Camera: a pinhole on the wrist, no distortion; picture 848 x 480 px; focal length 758.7 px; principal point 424.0 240.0 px. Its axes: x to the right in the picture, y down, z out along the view. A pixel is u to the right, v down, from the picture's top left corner.
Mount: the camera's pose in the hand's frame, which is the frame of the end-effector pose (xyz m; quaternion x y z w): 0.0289 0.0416 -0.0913 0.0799 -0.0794 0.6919 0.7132
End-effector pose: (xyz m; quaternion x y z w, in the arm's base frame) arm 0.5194 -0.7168 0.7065 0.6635 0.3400 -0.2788 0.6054
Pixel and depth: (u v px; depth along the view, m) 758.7 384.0 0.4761
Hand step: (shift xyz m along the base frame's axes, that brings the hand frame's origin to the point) 0.0952 -0.4286 0.0846
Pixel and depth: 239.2 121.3 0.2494
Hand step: -0.0129 -0.1269 -0.1123
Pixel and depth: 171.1 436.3 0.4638
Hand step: -0.2109 -0.3278 -0.0891
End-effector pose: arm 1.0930 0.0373 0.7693 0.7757 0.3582 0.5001 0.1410
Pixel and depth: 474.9 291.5 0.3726
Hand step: 0.2373 0.0528 -0.1350
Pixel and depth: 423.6 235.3 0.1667
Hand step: 0.0713 0.0275 -0.0104
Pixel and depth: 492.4 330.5 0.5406
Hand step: 0.3707 0.0587 -0.2468
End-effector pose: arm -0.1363 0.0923 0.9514 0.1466 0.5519 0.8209 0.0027
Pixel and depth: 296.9 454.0 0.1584
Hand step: 0.0273 0.0563 -0.0008
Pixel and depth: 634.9 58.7 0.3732
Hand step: -0.0341 0.2652 0.1825
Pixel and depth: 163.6 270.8 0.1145
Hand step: -0.0225 0.0229 -0.0107
